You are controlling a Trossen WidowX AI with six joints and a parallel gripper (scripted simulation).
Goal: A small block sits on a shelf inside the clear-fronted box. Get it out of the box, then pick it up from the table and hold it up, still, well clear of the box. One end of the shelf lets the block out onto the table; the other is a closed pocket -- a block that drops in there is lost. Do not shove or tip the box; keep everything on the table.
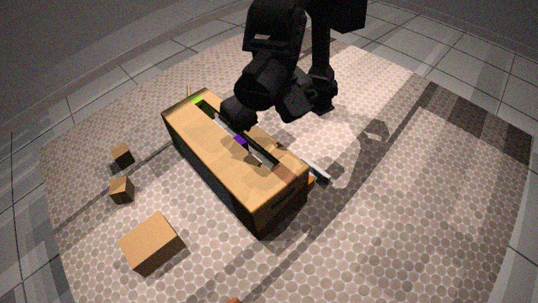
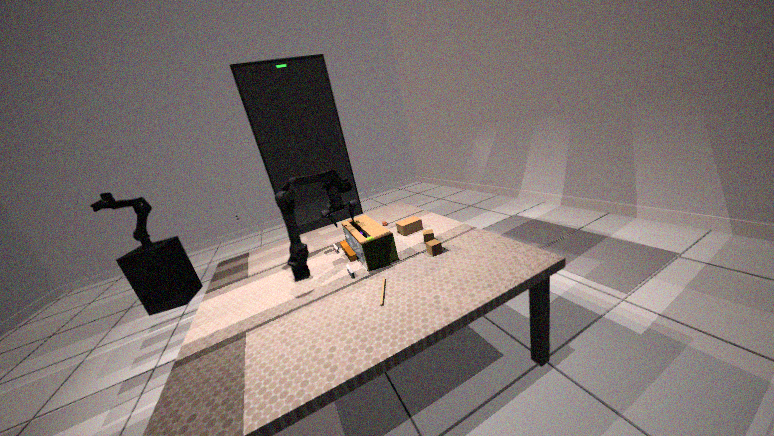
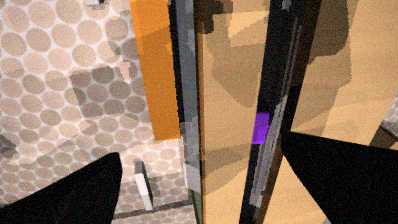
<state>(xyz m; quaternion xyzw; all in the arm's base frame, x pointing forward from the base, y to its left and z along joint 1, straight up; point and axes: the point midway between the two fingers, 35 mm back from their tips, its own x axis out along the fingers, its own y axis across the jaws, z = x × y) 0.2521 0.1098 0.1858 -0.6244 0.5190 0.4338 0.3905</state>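
Now: gripper tip 4 cm short of the box, 4 cm to the left of it and 9 cm above it. Also, from my gripper tip: thin stick: 6 cm ahead, 42 cm to the right, 15 cm below; then purple block: 5 cm ahead, 3 cm to the right, 7 cm below.
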